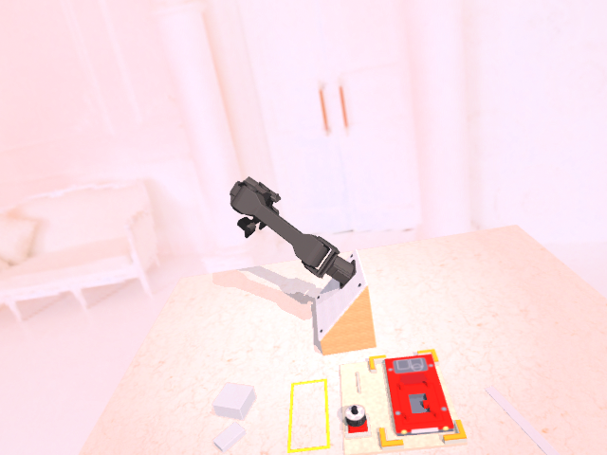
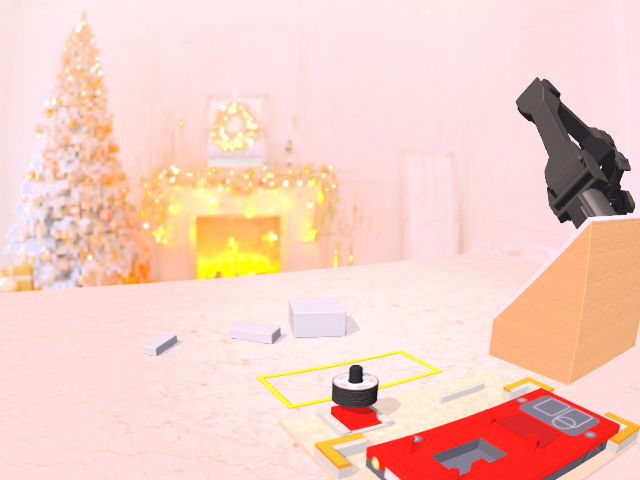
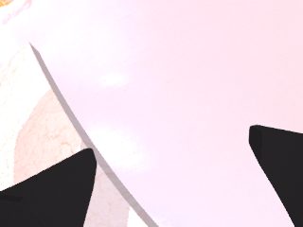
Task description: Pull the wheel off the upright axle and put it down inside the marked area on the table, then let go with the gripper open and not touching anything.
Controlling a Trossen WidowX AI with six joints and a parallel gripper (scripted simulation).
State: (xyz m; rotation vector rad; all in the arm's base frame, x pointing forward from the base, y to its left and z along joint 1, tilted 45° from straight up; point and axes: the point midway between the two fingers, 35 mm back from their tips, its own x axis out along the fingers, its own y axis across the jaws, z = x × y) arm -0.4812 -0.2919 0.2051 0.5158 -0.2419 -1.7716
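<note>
The wheel lies 850 mm ahead of my gripper tip, 360 mm to the left of it and 70 mm below it. From my gripper tip the other things lie so: thin white strip 870 mm ahead, 670 mm to the left, 110 mm below; upright axle 850 mm ahead, 360 mm to the left, 70 mm below.
</note>
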